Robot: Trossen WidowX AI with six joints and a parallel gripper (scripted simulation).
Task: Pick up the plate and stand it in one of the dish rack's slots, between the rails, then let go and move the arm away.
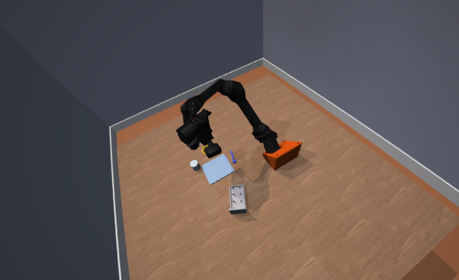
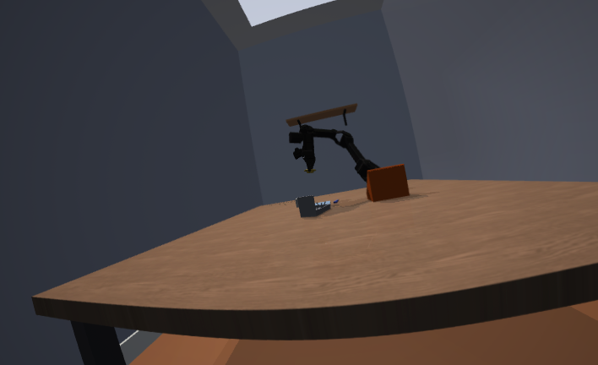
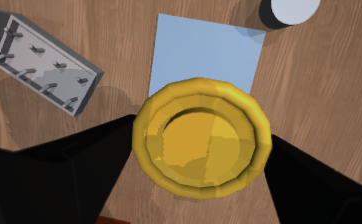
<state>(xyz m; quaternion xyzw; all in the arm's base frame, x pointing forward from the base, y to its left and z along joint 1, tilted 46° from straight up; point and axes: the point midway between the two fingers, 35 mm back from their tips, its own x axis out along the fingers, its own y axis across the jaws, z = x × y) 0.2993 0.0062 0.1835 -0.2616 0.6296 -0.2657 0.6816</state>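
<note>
Right now my gripper tip is 210 mm to the right of the grey dish rack and 160 mm above it. The rest, counted from my gripper tip: yellow plate 10 mm above; white cup 90 mm ahead, 80 mm to the right, 160 mm below; light blue mat 180 mm below.
</note>
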